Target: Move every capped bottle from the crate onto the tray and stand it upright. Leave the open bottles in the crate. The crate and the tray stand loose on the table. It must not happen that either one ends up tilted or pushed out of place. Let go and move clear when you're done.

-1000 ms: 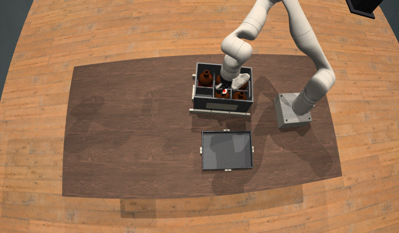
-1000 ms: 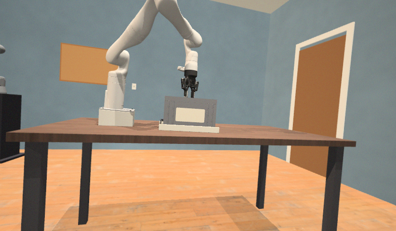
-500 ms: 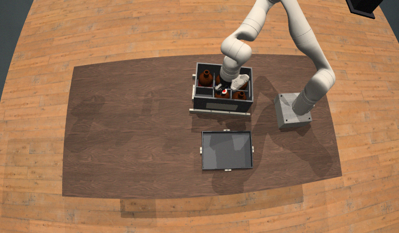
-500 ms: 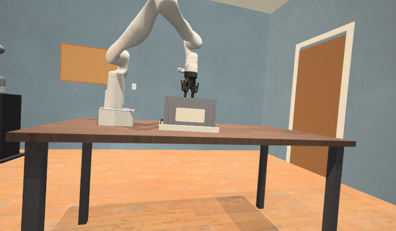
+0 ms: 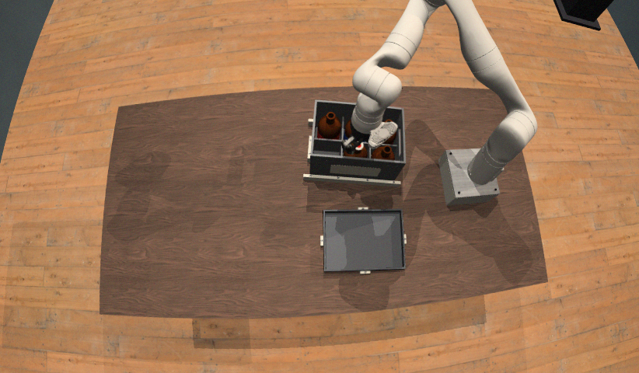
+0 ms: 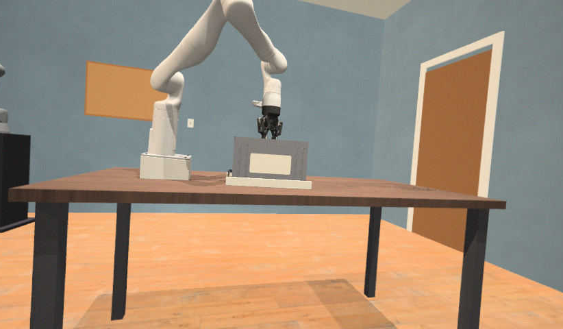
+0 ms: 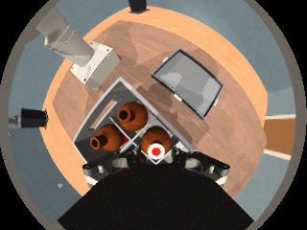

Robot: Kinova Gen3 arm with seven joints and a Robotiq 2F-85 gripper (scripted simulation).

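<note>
The capped bottle is 8 cm below my hand. Round my hand: grey tray (4 cm behind, 25 cm to the left, 16 cm below); then crate (4 cm to the right, 9 cm below).
</note>
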